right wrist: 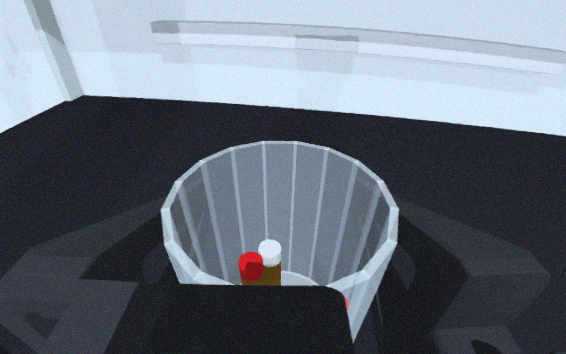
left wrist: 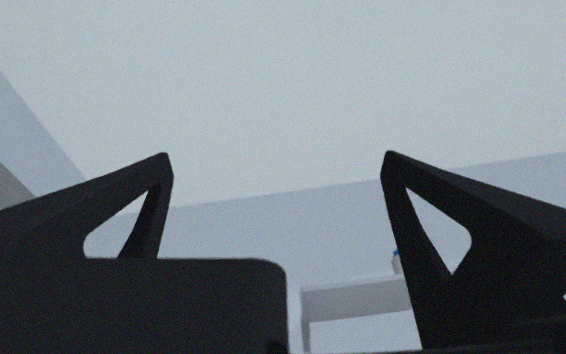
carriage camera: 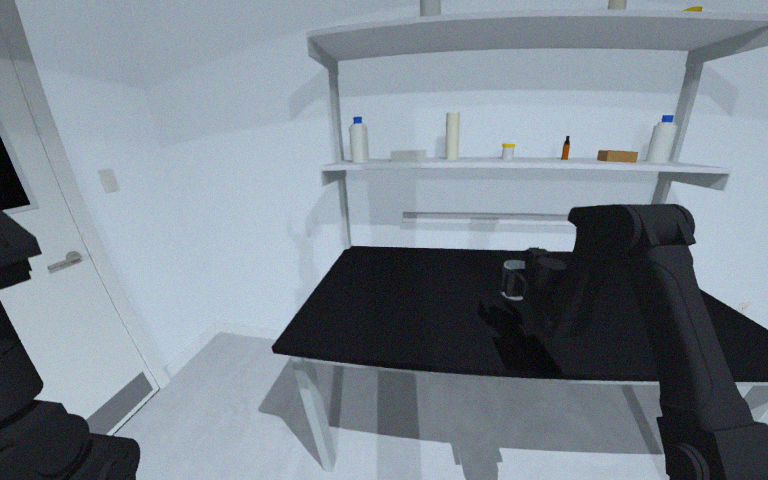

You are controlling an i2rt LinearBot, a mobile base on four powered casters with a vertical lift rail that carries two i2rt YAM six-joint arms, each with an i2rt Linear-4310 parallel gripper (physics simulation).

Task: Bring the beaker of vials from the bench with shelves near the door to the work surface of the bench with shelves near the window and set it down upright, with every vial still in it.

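The clear beaker (carriage camera: 513, 280) (right wrist: 280, 200) is upright and appears slightly above the black top of the bench with shelves (carriage camera: 396, 311) (right wrist: 125, 130) near the door. My right gripper (right wrist: 281, 189) is shut on the beaker, with one finger on each side. In the right wrist view a vial with a red cap (right wrist: 250, 266) and a vial with a white cap (right wrist: 270, 252) stand inside; a bit of another red cap (right wrist: 346, 303) shows through the wall. The gripper's dark body hides the rest of the inside. My left gripper (left wrist: 277, 163) is open and empty, facing a wall.
The middle shelf (carriage camera: 475, 165) holds bottles, a jar and boxes above the bench. Shelf uprights (carriage camera: 341, 209) (right wrist: 57, 55) stand at the bench's back. A door (carriage camera: 62, 305) is at the left, beyond the left arm (carriage camera: 67, 441). A bench leg (carriage camera: 315, 418) reaches the floor.
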